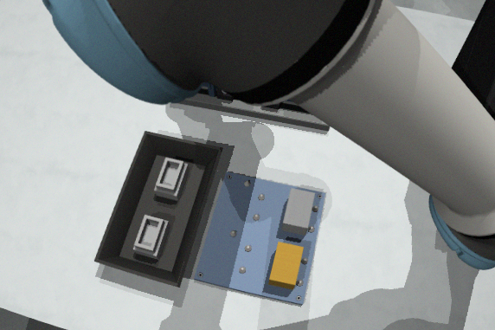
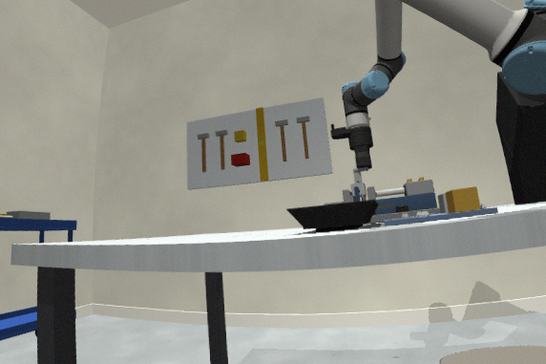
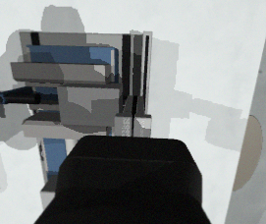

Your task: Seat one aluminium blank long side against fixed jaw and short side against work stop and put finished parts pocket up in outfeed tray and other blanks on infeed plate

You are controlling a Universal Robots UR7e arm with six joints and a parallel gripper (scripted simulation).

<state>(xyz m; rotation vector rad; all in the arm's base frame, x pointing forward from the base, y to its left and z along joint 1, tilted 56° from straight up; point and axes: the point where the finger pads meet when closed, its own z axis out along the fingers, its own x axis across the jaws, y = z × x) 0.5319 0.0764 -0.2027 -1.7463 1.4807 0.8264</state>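
Now: hand 80 mm past the blue base, 80 mm above it and 70 mm to the right of it. The rest, counted from my hand: brass blank 400 mm to the left, 250 mm behind, 100 mm below.
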